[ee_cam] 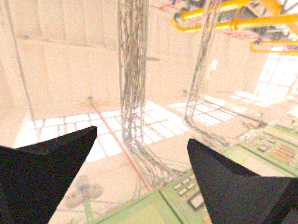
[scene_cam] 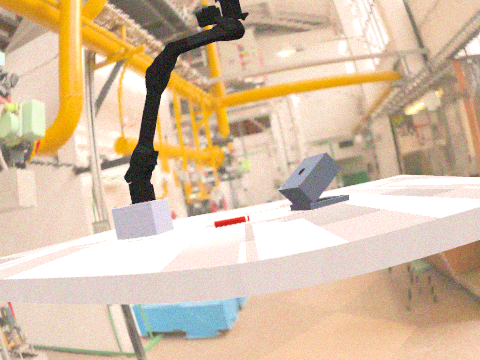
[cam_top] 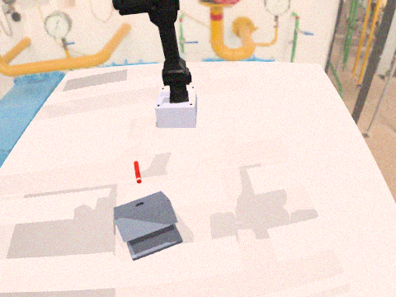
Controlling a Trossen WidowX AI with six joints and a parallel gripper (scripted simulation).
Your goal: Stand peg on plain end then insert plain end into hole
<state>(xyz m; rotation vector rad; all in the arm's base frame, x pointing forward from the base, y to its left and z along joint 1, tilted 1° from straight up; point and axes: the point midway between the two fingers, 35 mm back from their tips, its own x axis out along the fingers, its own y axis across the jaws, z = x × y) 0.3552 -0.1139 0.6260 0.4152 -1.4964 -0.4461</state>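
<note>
Now: the red peg 74 cm below my gripper tip and 8 cm behind it. The rest, counted from my gripper tip: foot plate 74 cm below, 11 cm ahead, 5 cm to the left; grey sloped panel 68 cm below, 10 cm ahead, 4 cm to the left.
</note>
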